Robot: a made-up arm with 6 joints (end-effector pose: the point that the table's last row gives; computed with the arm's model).
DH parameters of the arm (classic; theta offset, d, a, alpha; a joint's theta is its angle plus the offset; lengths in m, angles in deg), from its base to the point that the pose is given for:
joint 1: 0 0.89 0.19 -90
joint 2: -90 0 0.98 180
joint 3: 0 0 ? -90
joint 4: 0 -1.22 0 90
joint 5: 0 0 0 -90
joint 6: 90 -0.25 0 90
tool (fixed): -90 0 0 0
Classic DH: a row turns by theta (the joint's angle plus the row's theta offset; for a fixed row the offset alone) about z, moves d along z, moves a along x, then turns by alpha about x.
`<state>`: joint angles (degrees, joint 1 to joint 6).
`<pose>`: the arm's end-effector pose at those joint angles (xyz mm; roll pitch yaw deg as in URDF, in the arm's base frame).
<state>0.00 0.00 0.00 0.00 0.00 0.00</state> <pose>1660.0 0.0 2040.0 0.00 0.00 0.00</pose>
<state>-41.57 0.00 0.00 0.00 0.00 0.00</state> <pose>1241.9 -1101.5 2040.0 0.00 0.00 -41.57</pose>
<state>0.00 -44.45 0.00 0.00 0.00 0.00</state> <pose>434.0 0.0 2740.4 0.00 -44.45 0.00</pose>
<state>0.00 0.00 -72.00 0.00 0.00 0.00</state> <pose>805.9 0.0 524.5 0.00 72.00 0.00</pose>
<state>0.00 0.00 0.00 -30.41 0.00 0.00</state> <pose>1660.0 0.0 2040.0 30.41 0.00 0.00</pose>
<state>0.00 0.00 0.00 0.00 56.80 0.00</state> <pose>1546.9 0.0 2249.2 0.00 -56.80 0.00</pose>
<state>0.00 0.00 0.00 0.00 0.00 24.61</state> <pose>1660.0 0.0 2040.0 -24.61 0.00 0.00</pose>
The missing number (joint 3, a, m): 0.17
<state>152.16 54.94 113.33 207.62 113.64 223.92</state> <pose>-1371.5 844.4 2389.3 -66.17 50.08 110.72</pose>
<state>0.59 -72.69 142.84 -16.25 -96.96 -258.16</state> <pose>-1754.1 51.4 545.8 103.44 -57.78 149.20</pose>
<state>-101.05 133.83 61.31 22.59 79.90 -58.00</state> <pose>-224.5 -1642.9 -874.8 51.34 -6.07 -78.70</pose>
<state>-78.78 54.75 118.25 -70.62 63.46 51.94</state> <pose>58.8 -1380.9 2756.4 98.24 -32.16 -173.27</pose>
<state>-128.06 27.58 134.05 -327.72 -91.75 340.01</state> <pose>-314.4 -185.1 2933.0 28.90 -12.14 -161.15</pose>
